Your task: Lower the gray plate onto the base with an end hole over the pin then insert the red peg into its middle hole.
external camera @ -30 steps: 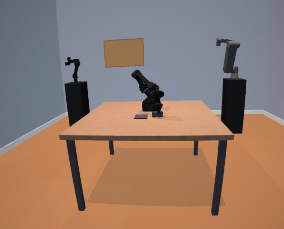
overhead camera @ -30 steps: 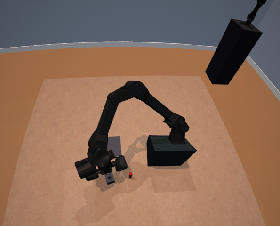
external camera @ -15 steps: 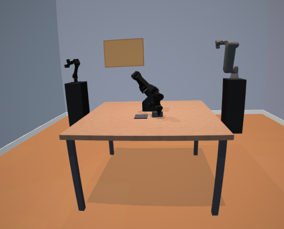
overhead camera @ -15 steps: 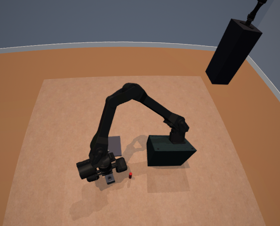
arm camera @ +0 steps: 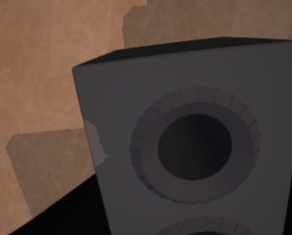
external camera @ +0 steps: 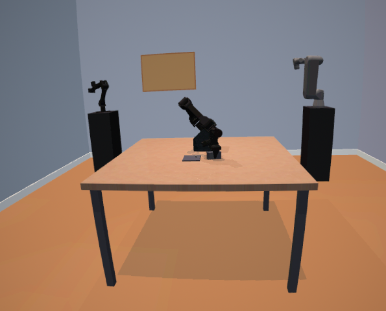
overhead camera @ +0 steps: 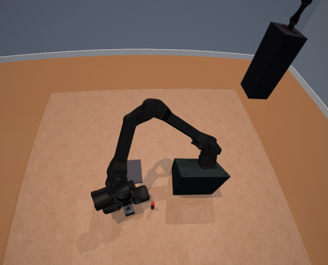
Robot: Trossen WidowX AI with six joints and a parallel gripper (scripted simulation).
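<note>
Now: the dark square base 14 cm to the right of my gripper tip. From my gripper tip the other things lie so: gray plate (3 cm above); then red peg (11 cm behind, 2 cm to the left, 3 cm above).
</note>
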